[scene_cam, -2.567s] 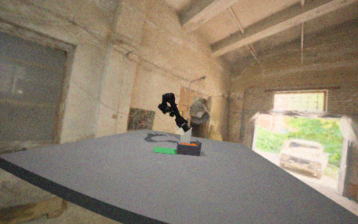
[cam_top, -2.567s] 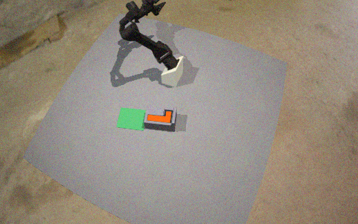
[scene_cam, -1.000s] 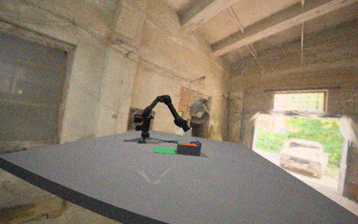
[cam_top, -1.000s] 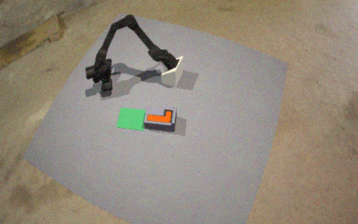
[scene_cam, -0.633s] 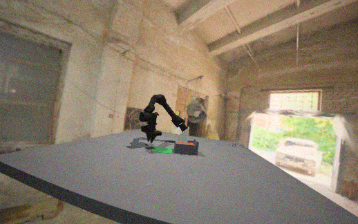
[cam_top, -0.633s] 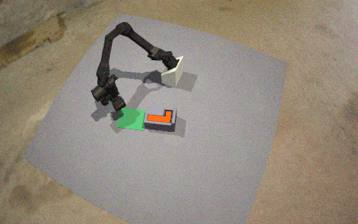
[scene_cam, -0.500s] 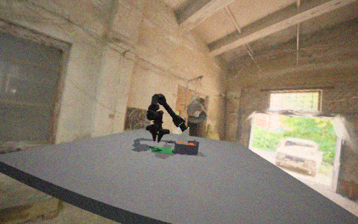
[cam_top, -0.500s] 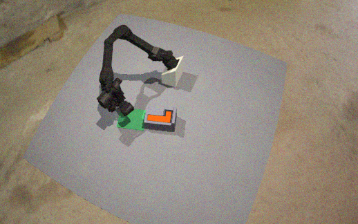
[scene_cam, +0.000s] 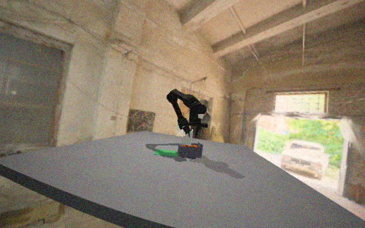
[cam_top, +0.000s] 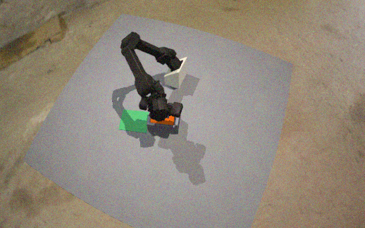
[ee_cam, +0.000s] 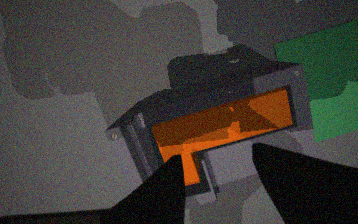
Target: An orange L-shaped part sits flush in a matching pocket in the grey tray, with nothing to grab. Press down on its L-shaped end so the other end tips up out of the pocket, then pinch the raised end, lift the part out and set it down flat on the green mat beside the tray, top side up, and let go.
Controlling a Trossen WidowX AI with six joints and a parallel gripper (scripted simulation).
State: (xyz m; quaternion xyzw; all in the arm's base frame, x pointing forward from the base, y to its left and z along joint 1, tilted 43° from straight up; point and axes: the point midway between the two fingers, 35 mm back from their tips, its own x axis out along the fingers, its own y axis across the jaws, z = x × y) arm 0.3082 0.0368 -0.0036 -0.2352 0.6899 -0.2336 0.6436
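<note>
My gripper tip is now 80 mm above the orange l-shaped part and 20 mm past it. Also, from my gripper tip: green mat 160 mm to the right, 140 mm below, 10 mm ahead.
</note>
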